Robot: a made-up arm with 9 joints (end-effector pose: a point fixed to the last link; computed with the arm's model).
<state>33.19 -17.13 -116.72 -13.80 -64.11 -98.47 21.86 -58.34 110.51</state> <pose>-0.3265 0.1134 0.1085 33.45 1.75 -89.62</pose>
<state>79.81 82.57 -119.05 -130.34 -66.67 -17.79 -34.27 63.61 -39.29</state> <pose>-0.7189 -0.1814 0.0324 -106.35 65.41 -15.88</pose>
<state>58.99 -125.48 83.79 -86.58 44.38 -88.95 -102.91 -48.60 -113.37</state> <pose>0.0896 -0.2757 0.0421 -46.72 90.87 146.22</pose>
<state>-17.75 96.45 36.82 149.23 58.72 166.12 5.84 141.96 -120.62</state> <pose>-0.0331 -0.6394 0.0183 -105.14 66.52 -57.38</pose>
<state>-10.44 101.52 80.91 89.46 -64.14 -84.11 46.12 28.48 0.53</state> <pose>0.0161 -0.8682 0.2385 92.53 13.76 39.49</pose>
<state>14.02 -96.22 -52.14 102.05 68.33 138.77 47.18 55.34 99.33</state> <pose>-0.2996 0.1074 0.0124 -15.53 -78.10 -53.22</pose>
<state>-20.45 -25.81 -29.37 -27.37 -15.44 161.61 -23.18 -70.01 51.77</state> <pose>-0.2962 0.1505 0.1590 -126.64 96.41 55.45</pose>
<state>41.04 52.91 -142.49 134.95 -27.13 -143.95 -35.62 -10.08 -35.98</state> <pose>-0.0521 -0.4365 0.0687 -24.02 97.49 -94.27</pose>
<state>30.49 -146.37 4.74 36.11 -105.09 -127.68 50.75 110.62 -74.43</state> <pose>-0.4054 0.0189 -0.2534 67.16 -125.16 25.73</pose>
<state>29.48 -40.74 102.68 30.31 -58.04 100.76 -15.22 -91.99 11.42</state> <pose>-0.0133 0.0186 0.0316 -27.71 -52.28 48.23</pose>
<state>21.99 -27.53 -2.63 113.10 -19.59 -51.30 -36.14 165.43 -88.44</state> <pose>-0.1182 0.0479 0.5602 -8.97 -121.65 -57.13</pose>
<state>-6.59 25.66 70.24 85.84 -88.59 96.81 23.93 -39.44 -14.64</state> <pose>-0.0613 -0.2911 0.4352 58.90 -89.25 98.85</pose>
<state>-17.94 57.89 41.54 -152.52 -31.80 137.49 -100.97 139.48 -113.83</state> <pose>0.1472 -0.4384 0.3313 -99.20 -89.09 -107.30</pose>
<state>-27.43 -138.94 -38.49 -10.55 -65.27 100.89 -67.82 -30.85 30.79</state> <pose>-0.2800 -0.1734 -0.4362 -152.76 41.53 -56.28</pose>
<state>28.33 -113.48 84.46 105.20 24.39 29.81 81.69 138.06 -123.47</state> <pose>0.1070 0.1555 -0.1458 107.15 -52.17 18.10</pose>
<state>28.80 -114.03 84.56 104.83 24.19 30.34 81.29 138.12 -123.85</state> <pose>0.1098 0.1507 -0.1512 106.78 -52.28 17.42</pose>
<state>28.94 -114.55 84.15 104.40 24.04 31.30 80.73 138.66 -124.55</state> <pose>0.1100 0.1470 -0.1552 107.58 -51.90 16.74</pose>
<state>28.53 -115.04 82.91 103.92 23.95 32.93 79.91 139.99 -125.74</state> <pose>0.1061 0.1452 -0.1569 110.21 -50.74 16.06</pose>
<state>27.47 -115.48 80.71 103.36 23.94 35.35 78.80 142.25 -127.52</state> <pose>0.0974 0.1454 -0.1562 114.99 -48.60 15.38</pose>
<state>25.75 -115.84 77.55 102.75 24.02 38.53 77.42 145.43 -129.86</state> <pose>0.0837 0.1473 -0.1530 121.87 -45.46 14.64</pose>
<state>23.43 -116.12 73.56 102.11 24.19 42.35 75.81 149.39 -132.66</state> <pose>0.0655 0.1501 -0.1478 130.51 -41.36 13.75</pose>
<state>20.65 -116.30 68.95 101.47 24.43 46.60 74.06 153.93 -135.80</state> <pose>0.0437 0.1529 -0.1414 140.35 -36.42 12.58</pose>
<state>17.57 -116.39 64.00 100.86 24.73 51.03 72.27 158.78 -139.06</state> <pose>0.0196 0.1549 -0.1344 150.66 -30.87 11.03</pose>
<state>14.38 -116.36 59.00 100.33 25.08 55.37 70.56 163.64 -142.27</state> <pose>-0.0052 0.1558 -0.1272 160.81 -25.04 9.06</pose>
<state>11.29 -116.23 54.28 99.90 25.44 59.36 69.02 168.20 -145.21</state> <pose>-0.0292 0.1555 -0.1202 170.08 -19.34 6.70</pose>
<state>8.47 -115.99 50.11 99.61 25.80 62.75 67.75 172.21 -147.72</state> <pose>-0.0509 0.1546 -0.1135 178.02 -14.07 4.20</pose>
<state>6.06 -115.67 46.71 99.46 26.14 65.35 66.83 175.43 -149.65</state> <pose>-0.0691 0.1535 -0.1071 -175.24 9.05 -1.74</pose>
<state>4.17 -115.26 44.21 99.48 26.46 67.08 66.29 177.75 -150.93</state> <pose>-0.0829 0.1527 -0.1010 -171.04 5.35 0.06</pose>
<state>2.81 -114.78 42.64 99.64 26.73 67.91 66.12 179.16 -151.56</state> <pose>-0.0924 0.1527 -0.0953 -168.32 2.81 1.06</pose>
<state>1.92 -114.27 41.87 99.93 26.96 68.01 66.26 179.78 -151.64</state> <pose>-0.0980 0.1535 -0.0901 -166.89 1.20 1.38</pose>
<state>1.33 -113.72 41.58 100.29 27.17 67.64 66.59 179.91 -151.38</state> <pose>-0.1012 0.1549 -0.0849 -166.24 0.11 1.26</pose>
